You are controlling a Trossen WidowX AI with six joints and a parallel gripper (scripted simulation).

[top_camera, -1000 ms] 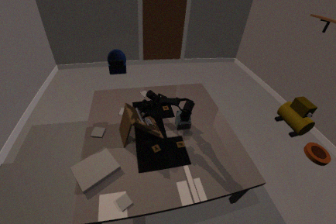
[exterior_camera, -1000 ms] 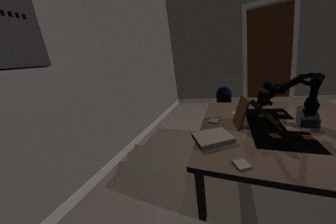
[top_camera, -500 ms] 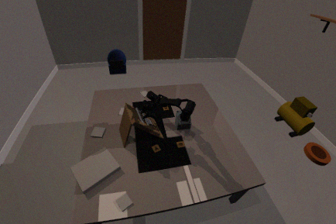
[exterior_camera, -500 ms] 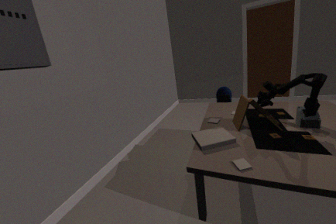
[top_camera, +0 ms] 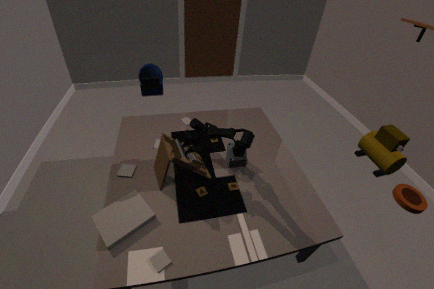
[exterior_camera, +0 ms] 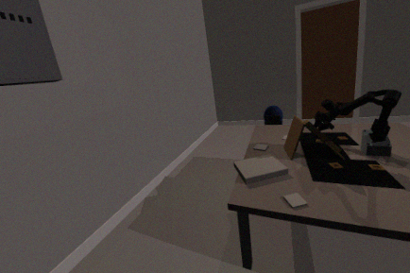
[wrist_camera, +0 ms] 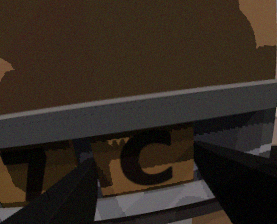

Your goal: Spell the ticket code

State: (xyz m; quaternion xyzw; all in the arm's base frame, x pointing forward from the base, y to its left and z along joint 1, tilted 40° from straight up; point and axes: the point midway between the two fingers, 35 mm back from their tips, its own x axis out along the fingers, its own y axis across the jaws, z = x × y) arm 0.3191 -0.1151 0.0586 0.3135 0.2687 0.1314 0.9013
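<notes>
Right now my gripper tip is right at the tan letter tile. From my gripper tip the other things lie so: black mat (16 cm behind, 2 cm to the left, 16 cm below); white ticket (6 cm behind, 1 cm to the left, 7 cm below); pad (37 cm ahead, 7 cm to the right, 16 cm below).
</notes>
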